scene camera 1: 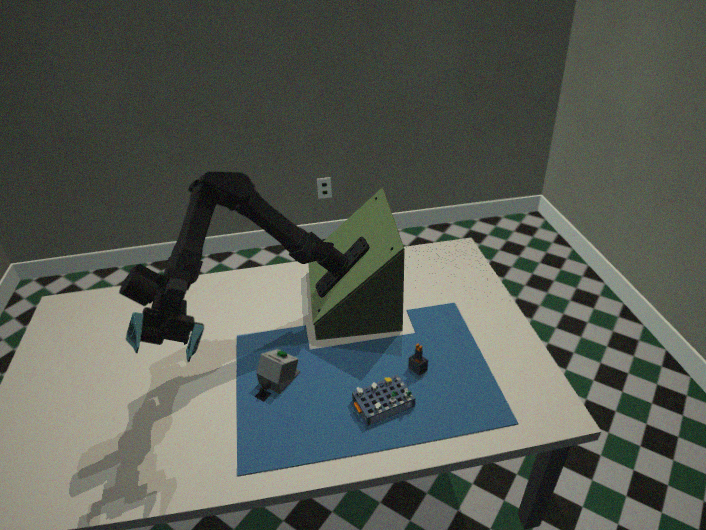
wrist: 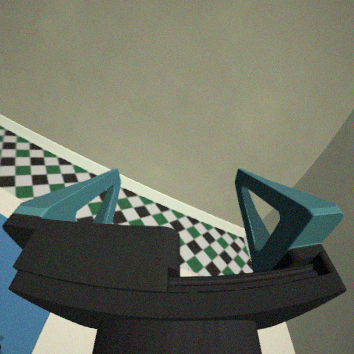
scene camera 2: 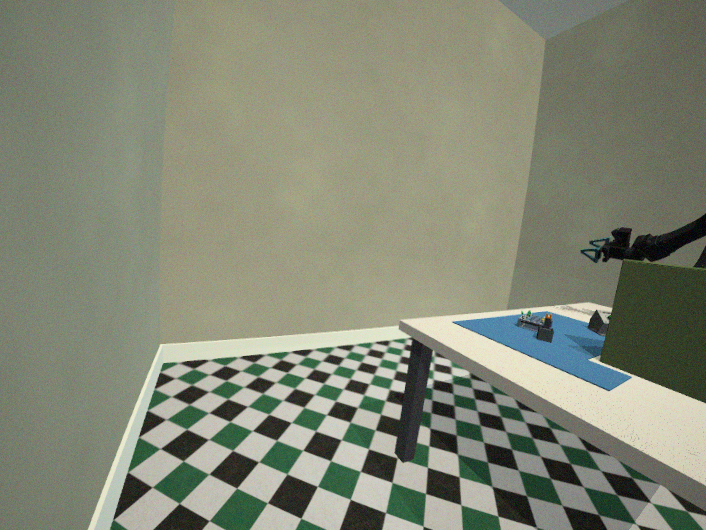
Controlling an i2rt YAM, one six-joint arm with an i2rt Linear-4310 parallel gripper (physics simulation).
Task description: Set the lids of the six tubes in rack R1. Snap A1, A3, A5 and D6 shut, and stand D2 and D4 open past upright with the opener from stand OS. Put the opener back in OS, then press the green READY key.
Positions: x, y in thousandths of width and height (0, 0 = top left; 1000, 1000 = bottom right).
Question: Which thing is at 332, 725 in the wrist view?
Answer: My gripper.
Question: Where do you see a grey box with green button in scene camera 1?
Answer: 392, 697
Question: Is my gripper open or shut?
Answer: Open.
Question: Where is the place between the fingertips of my gripper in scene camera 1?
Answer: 232, 671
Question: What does my gripper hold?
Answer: Nothing.
